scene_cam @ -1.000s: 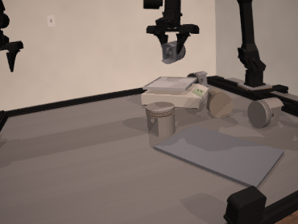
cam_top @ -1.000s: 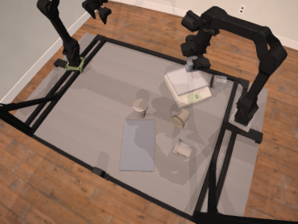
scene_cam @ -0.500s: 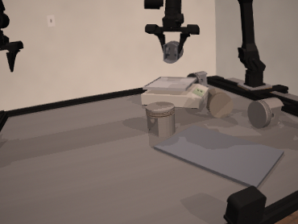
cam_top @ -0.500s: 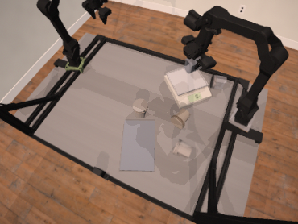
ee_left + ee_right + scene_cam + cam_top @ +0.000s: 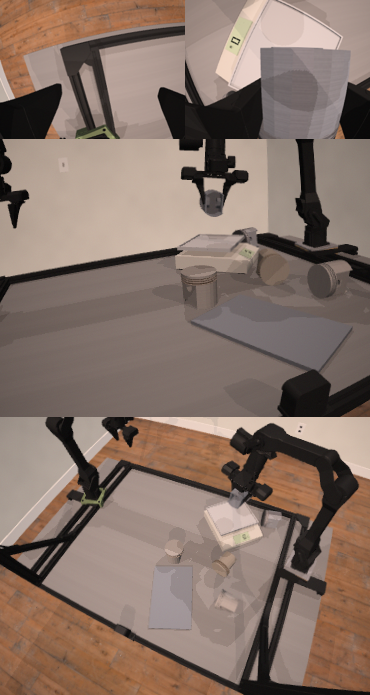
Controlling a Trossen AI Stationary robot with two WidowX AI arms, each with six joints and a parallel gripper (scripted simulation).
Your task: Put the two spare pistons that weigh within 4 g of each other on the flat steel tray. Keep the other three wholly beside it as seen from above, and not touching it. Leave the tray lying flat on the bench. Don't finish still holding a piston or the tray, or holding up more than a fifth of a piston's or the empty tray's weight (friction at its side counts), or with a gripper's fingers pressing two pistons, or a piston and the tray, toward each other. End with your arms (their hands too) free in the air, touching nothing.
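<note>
Right now the weighing scale is 2 cm behind my right hand, 1 cm to the left of it and 17 cm below it. From my right hand the other things lie so: dark piston: 1 cm ahead, 3 cm below; then flat steel tray: 41 cm behind, 11 cm to the left, 20 cm below.
</note>
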